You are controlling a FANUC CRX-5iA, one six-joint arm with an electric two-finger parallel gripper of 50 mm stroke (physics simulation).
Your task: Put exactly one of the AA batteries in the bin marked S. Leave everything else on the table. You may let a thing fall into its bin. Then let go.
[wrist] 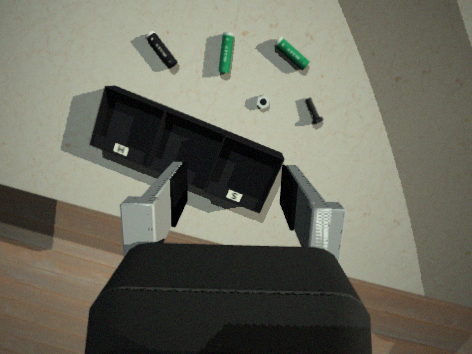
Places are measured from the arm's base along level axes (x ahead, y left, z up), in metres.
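Where they show: gripper, fingertip midpoint: (pixel 234 183).
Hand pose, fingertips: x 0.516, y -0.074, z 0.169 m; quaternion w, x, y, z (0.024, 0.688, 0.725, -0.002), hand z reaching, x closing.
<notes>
Things, the pixels of their top centre, and the offset from my fingertips. "*": a spot on its surface instead. Level surfaces: height alone.
- black battery at its top centre: (pixel 159 49) 0.085 m back, 0.116 m right, 0.267 m down
- bin marked S at a spot on its surface: (pixel 246 172) * 0.072 m ahead, 0.010 m left, 0.274 m down
- black three-part tray at a spot on its surface: (pixel 140 102) * 0.015 m back, 0.144 m right, 0.274 m down
- white nut at its top centre: (pixel 263 101) 0.029 m back, 0.024 m left, 0.273 m down
- dark bolt at its top centre: (pixel 314 111) 0.023 m back, 0.093 m left, 0.268 m down
- label H at its top centre: (pixel 120 149) 0.049 m ahead, 0.164 m right, 0.253 m down
- pale table at its surface level: 0.281 m down
A black battery (pixel 162 50), a green battery (pixel 226 53) and another green battery (pixel 293 54) lie apart on the table at the top of the wrist view. The bin marked S (pixel 246 172) is the right compartment of a black three-part tray (pixel 140 102); no battery shows in it. My gripper (pixel 234 183) is open and empty. Its fingers stand above the tray, the left one over the middle part's front edge and the right one just beyond the tray's right end. The left finger hides part of the tray's front.
A white nut (pixel 263 102) and a dark bolt (pixel 313 111) lie between the batteries and the tray's right end. The left compartment has a label H (pixel 120 149). The pale table (pixel 350 200) has a curved edge at the right and a front edge above a wooden floor (pixel 40 280).
</notes>
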